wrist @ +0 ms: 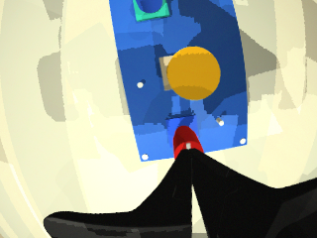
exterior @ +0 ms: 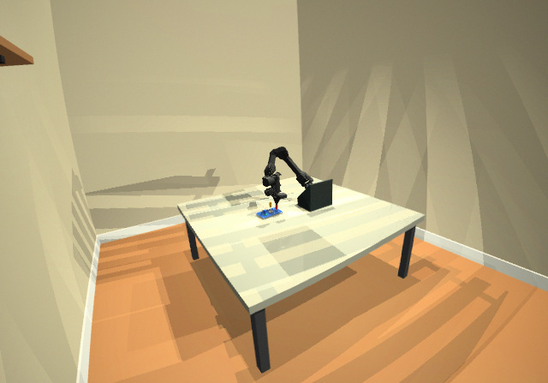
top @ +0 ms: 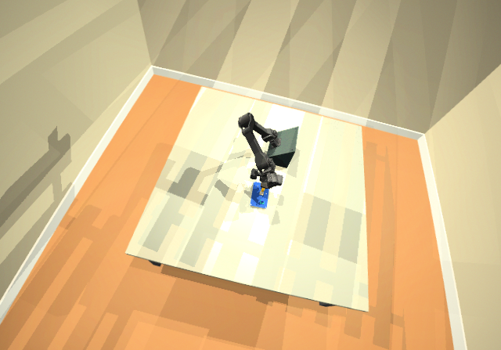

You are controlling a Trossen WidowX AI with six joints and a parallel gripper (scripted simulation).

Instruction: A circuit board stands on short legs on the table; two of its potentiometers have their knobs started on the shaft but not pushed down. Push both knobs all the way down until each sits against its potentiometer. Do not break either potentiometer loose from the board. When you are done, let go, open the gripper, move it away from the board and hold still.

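My gripper tip is now 10 mm above the red knob. Round my gripper tip: yellow knob: 50 mm ahead, 10 mm above.
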